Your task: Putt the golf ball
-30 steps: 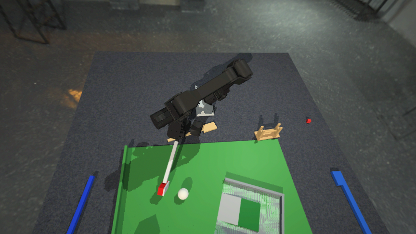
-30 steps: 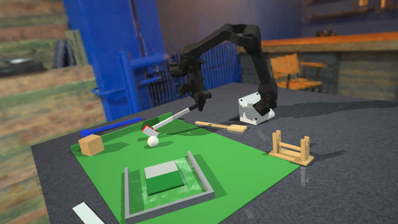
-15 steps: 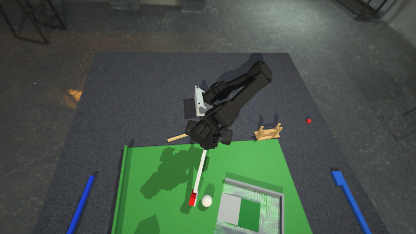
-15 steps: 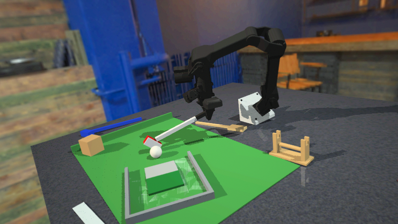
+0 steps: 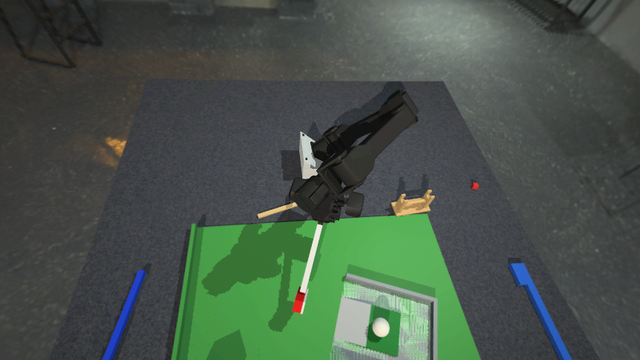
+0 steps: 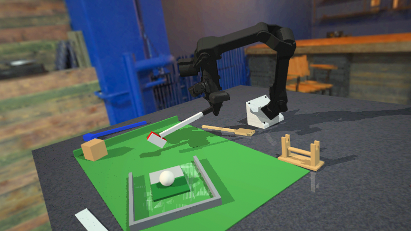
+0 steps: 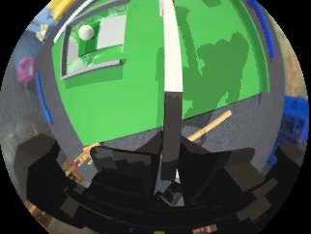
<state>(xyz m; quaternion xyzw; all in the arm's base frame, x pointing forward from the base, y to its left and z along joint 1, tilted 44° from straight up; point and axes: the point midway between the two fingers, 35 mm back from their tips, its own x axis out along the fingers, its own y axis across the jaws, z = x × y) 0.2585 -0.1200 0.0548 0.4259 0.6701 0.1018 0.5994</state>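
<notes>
Now: the red putter 110 mm ahead of my gripper tip, 50 mm to the right of it and 10 mm below it. Round my gripper tip: wooden paddle: 110 mm below, 100 mm behind, 30 mm to the right; then white golf ball: 300 mm ahead, 80 mm to the left, 80 mm below; then green mat: 210 mm ahead, 110 mm below, 30 mm to the right.
</notes>
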